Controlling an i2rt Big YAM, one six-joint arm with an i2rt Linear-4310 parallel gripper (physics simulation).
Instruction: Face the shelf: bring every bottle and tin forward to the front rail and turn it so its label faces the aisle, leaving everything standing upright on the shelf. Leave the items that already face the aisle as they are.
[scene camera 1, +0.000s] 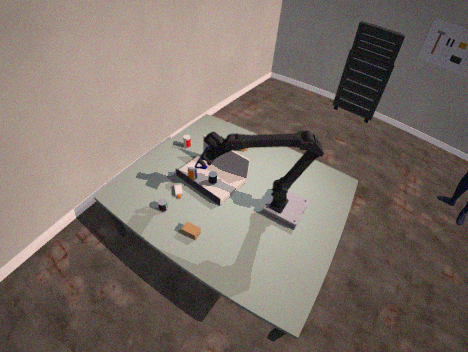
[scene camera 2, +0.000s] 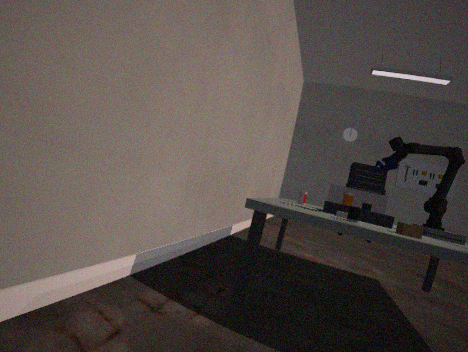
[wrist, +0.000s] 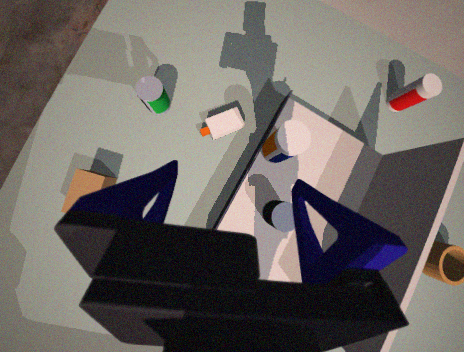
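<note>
The shelf has a pale floor, a grey back panel and a dark front rail. A white-capped bottle stands upright close behind the rail; its orange side faces the rail and some blue shows on another side. A small black tin with a grey top stands upright, with a gap between it and the rail; no label shows. My gripper is open and empty, above the shelf, touching neither item.
On the table outside the shelf are a green-and-black can, a white item with an orange tip, an orange-brown block, a red-and-white cylinder and a hollow orange-brown cup.
</note>
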